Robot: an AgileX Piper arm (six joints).
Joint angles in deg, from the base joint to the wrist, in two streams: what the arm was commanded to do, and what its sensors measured. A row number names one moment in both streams.
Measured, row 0:
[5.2 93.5 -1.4 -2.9 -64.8 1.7]
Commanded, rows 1 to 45:
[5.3 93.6 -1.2 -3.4 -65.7 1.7]
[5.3 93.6 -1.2 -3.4 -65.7 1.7]
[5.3 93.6 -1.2 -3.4 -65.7 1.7]
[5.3 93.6 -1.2 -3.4 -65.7 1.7]
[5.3 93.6 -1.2 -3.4 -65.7 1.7]
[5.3 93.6 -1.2 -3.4 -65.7 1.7]
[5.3 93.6 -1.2 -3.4 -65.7 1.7]
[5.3 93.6 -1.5 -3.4 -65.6 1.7]
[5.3 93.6 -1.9 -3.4 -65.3 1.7]
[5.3 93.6 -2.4 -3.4 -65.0 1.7]
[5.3 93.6 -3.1 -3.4 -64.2 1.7]
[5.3 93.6 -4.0 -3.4 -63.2 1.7]
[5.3 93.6 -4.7 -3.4 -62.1 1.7]
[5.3 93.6 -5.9 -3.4 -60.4 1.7]
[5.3 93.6 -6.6 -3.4 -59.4 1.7]
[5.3 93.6 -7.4 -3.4 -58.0 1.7]
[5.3 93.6 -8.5 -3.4 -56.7 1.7]
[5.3 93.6 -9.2 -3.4 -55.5 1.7]
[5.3 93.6 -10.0 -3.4 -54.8 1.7]
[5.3 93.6 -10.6 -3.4 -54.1 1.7]
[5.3 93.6 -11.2 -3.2 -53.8 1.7]
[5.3 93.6 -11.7 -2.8 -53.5 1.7]
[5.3 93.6 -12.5 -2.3 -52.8 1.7]
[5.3 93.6 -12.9 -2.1 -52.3 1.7]
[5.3 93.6 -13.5 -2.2 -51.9 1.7]
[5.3 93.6 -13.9 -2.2 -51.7 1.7]
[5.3 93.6 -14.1 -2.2 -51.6 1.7]
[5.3 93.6 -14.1 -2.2 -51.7 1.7]
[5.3 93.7 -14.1 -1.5 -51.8 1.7]
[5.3 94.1 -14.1 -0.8 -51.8 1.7]
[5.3 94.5 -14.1 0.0 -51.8 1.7]
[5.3 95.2 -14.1 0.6 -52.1 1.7]
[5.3 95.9 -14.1 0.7 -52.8 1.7]
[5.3 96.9 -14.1 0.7 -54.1 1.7]
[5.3 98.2 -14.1 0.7 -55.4 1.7]
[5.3 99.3 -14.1 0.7 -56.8 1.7]
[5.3 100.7 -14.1 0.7 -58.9 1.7]
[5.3 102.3 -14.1 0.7 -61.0 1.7]
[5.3 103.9 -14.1 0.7 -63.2 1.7]
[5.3 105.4 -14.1 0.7 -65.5 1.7]
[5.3 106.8 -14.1 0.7 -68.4 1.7]
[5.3 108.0 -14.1 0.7 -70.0 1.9]
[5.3 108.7 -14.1 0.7 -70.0 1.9]
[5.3 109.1 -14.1 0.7 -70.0 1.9]
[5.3 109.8 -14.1 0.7 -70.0 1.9]
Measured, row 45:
[5.2 107.5 -14.1 0.4 -66.9 1.7]
